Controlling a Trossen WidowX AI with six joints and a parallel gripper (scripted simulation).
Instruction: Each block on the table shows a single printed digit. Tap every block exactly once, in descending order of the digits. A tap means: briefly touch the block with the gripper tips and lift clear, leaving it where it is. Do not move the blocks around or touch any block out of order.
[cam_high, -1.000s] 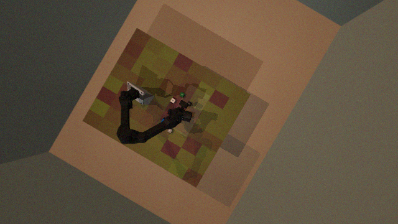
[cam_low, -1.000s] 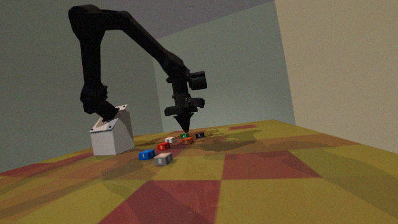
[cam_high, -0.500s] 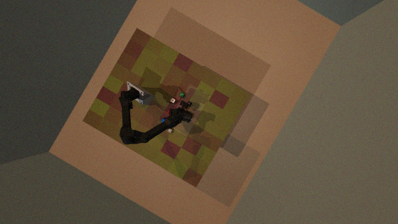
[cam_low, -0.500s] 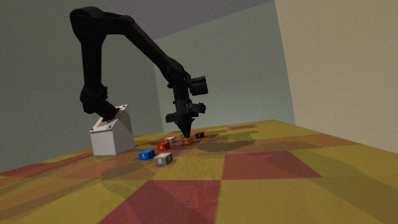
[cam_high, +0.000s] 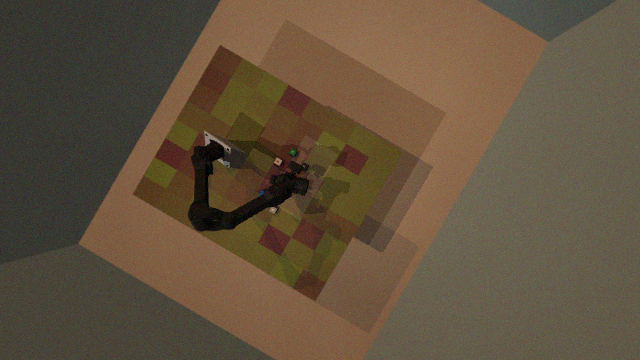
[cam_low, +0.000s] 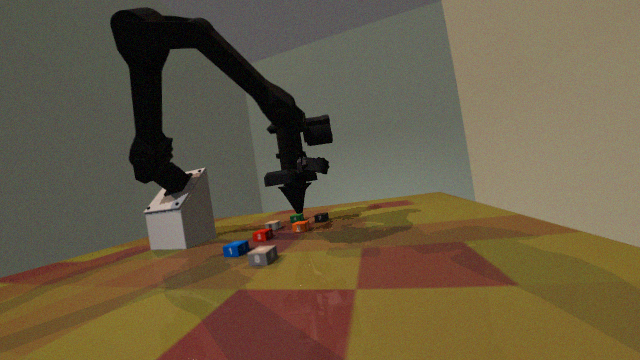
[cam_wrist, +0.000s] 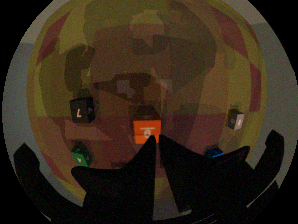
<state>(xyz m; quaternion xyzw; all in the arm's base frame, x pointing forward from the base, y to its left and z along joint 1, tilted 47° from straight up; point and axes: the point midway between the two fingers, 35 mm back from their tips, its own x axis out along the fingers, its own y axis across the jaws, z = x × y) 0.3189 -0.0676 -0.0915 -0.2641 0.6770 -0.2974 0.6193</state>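
Now: gripper tip 30 mm above the orange block and 10 mm to the right of it. From my gripper tip the other things lie so: black block (100 mm to the left, 30 mm below, 20 mm ahead); red block (80 mm behind, 40 mm to the right, 30 mm below); white block (100 mm behind, 50 mm to the left, 30 mm below).
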